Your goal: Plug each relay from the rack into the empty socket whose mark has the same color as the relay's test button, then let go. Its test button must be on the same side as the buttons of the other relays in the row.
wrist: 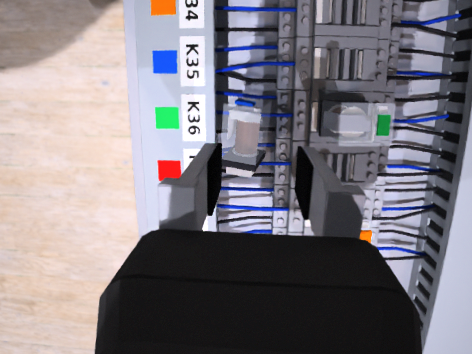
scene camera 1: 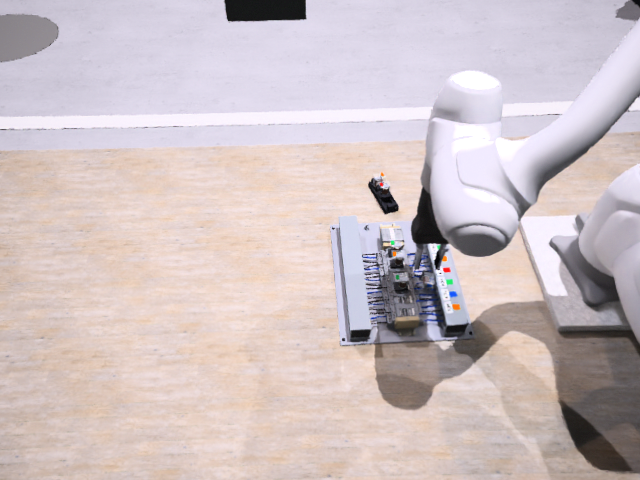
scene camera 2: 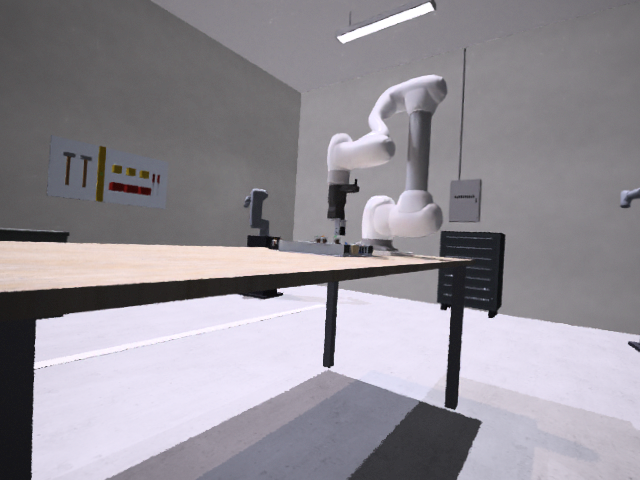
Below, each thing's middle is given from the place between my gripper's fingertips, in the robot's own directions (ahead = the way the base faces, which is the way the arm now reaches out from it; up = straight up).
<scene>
The blue-button relay (wrist: 245, 123) lies 4 cm below my hand and 1 cm to the left of it. Also, from my hand: panel (scene camera 1: 431, 330) (8 cm below, 5 cm ahead, 4 cm to the right).
</scene>
